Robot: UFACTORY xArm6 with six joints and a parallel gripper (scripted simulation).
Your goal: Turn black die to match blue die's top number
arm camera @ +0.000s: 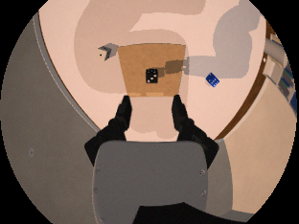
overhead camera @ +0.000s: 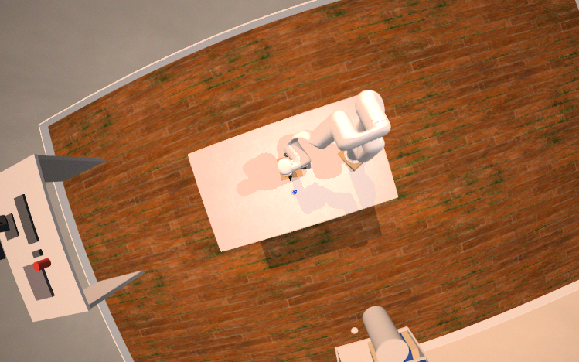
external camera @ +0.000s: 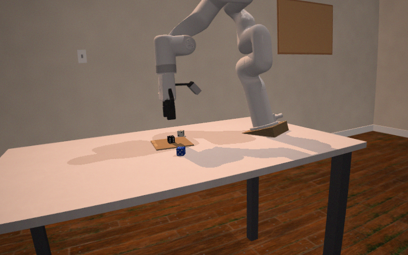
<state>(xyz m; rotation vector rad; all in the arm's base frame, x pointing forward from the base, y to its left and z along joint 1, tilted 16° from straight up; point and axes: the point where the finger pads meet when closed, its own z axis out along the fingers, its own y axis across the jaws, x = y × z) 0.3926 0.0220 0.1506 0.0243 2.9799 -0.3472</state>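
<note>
Now: the black die 10 cm below my hand. Also, from my hand: blue die 1 cm ahead, 16 cm to the left, 10 cm below; then mat 11 cm below; then white die 7 cm behind, 10 cm to the right, 10 cm below.
</note>
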